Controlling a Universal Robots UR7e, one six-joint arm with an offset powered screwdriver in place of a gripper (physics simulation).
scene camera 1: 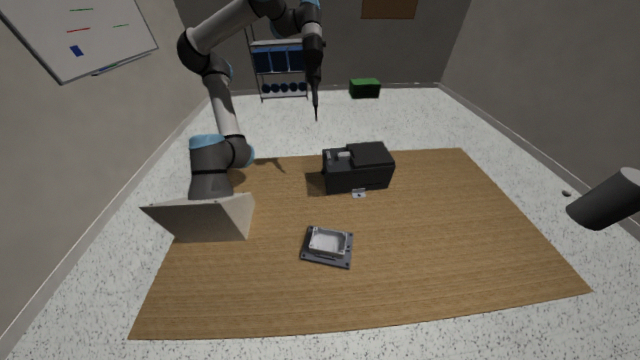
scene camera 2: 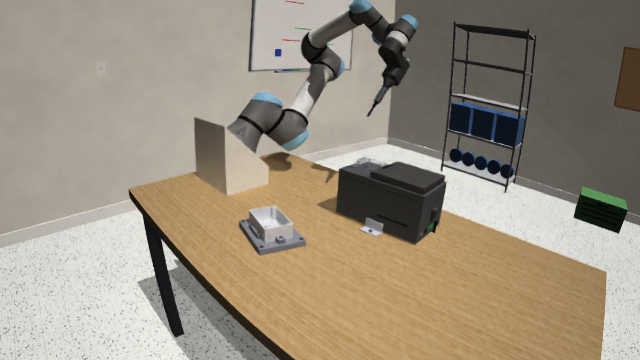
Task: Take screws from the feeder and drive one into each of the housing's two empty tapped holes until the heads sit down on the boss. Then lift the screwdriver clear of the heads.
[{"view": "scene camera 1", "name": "black screw feeder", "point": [342, 183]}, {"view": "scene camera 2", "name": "black screw feeder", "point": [357, 200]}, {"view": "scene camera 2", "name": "dark grey fixture plate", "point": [271, 247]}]
